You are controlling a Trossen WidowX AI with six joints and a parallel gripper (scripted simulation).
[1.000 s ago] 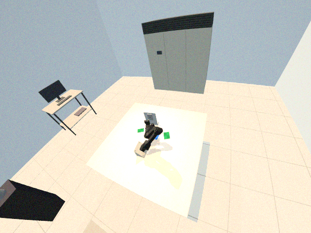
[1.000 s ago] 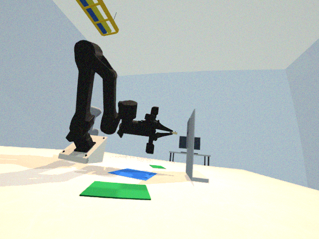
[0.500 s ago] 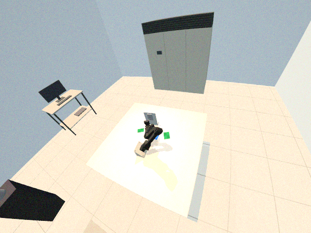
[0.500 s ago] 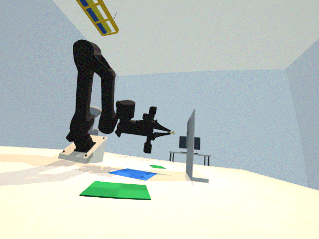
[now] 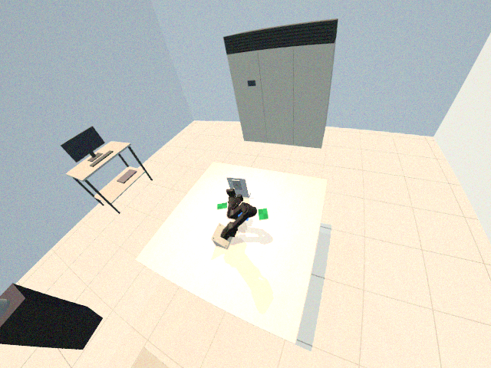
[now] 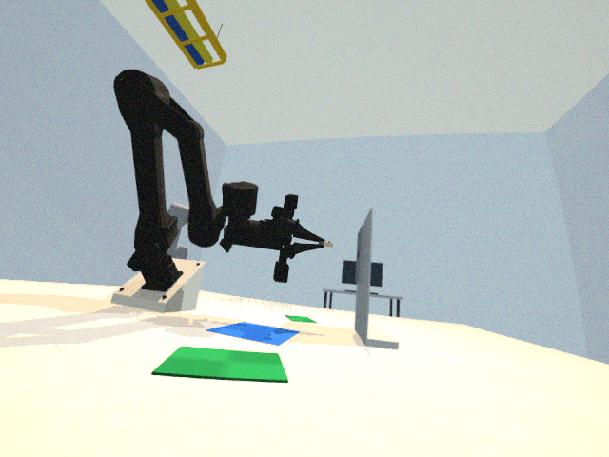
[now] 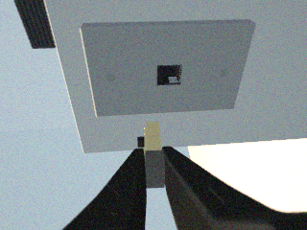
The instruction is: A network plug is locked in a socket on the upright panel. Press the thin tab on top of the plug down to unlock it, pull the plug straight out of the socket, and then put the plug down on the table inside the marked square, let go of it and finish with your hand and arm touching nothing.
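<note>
Right now my gripper tip is 90 mm past the blue square, 100 mm to the left of it and 180 mm above it. From my gripper tip the other things lie so: network plug (right at my gripper tip); then upright grey panel (90 mm ahead, 80 mm below).
</note>
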